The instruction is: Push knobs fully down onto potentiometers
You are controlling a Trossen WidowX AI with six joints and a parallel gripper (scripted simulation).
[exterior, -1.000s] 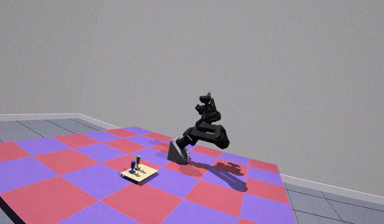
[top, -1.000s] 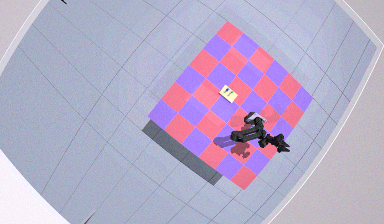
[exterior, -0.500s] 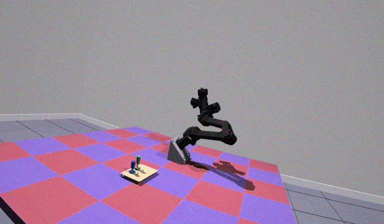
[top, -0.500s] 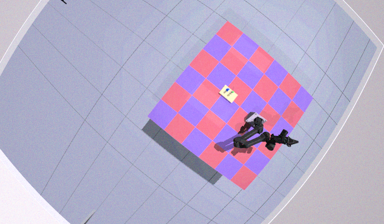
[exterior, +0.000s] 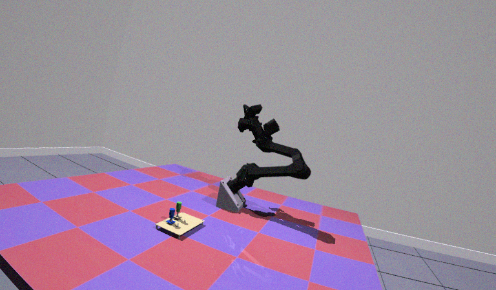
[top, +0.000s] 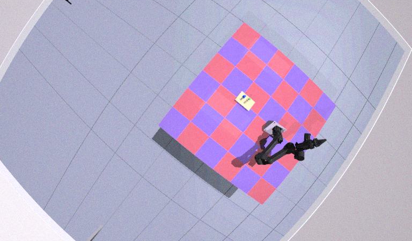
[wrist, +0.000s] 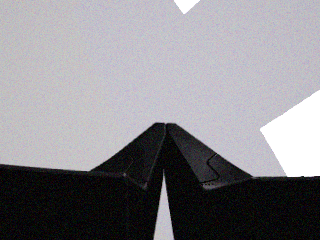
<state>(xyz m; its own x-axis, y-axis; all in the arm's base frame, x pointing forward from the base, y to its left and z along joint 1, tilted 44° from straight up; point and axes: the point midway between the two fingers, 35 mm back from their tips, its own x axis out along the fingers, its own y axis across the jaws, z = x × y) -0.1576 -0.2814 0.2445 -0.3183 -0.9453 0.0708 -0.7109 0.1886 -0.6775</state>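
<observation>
Right now the green knob is 500 mm ahead of my gripper tip, 50 mm to the right of it and 430 mm below it. The rest, counted from my gripper tip: blue knob 550 mm ahead, 50 mm to the right, 430 mm below.
</observation>
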